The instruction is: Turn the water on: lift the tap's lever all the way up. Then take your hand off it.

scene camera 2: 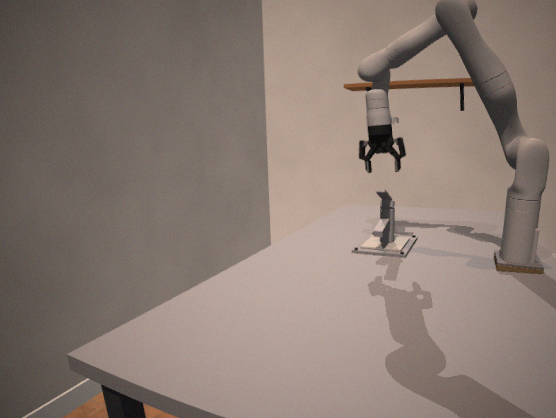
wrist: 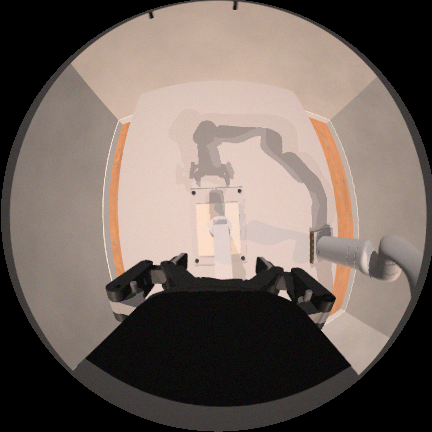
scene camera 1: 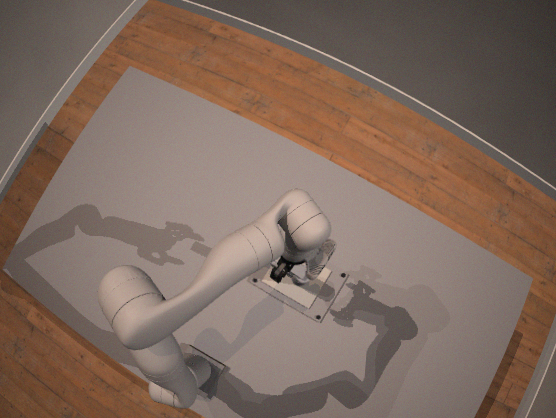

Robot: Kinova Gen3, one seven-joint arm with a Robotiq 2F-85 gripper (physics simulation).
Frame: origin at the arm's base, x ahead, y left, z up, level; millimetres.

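Seen in the pictures: gripper, between the fingertips: (scene camera 2: 383,172) (wrist: 221,262); arm's base, origin of its link: (scene camera 2: 516,258) (wrist: 322,246) (scene camera 1: 196,369).
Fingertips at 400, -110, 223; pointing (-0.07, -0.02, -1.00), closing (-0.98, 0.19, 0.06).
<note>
Offsets run from my fingertips to a thing's top centre, as dx, dy, dz. "pt": to the spot under its first point. Level surfaces: height alone.
The grey tap {pt -28, -24, -181} (scene camera 2: 392,227) stands on its base plate (scene camera 2: 361,251) (wrist: 227,195), with its spout {-2, +32, -146} (scene camera 2: 381,226) low on one side. Its lever (scene camera 2: 384,195) (wrist: 221,247) sits on top and slopes upward in scene camera 2. In the wrist view it is a pale bar pointing toward the gripper. My gripper (scene camera 2: 383,170) (wrist: 221,262) is open and empty, pointing down. It hangs above the lever with a visible gap in scene camera 2, so the fingers do not touch it. In scene camera 1 the arm hides most of the tap and the lever.
The grey table top {dz -245} (scene camera 1: 190,150) (scene camera 2: 250,310) bears the tap and the arm's base (scene camera 2: 520,235) (wrist: 340,250), which stands to one side of the tap. A wooden shelf (scene camera 2: 425,83) is on the wall behind. Arm shadows fall around the base plate.
</note>
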